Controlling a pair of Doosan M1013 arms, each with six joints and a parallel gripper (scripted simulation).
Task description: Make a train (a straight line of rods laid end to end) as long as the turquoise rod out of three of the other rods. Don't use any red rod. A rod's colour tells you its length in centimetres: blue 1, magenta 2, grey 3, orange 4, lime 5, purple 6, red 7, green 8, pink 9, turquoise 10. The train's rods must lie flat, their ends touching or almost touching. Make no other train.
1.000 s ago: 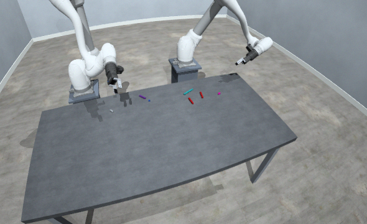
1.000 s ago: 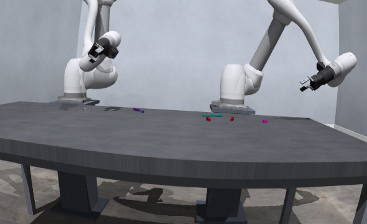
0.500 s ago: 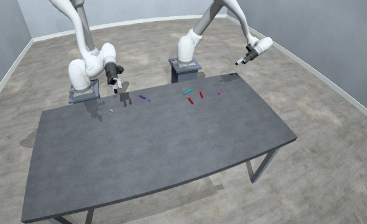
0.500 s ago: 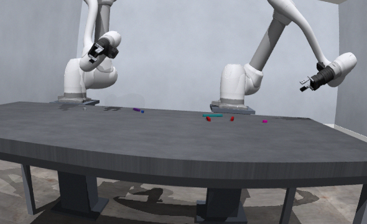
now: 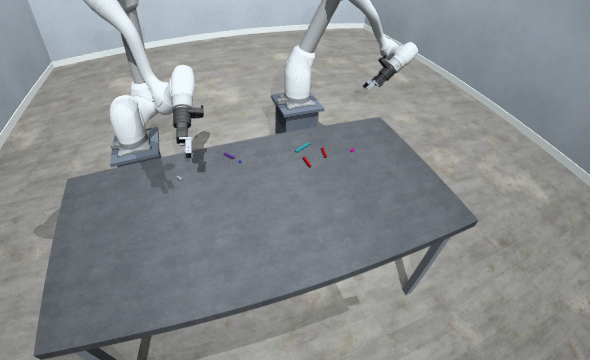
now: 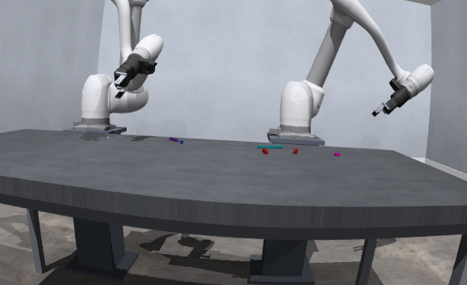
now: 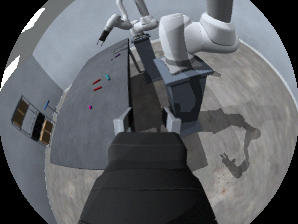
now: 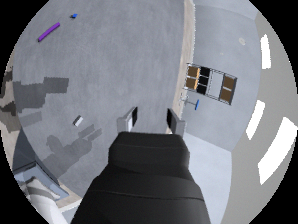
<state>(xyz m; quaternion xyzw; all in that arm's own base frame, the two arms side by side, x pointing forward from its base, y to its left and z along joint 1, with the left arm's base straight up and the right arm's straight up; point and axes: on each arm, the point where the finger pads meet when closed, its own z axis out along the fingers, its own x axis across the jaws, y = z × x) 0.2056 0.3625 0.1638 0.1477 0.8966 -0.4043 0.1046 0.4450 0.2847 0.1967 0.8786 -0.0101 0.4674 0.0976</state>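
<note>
Right now my right hand is 200 mm to the right of the purple rod, 190 mm above it and 130 mm past it. From my right hand the other things lie so: blue rod 230 mm to the left, 190 mm below, 70 mm behind; then grey rod 190 mm below, 80 mm behind, 60 mm to the right; then turquoise rod 560 mm to the left, 190 mm below, 30 mm behind.
</note>
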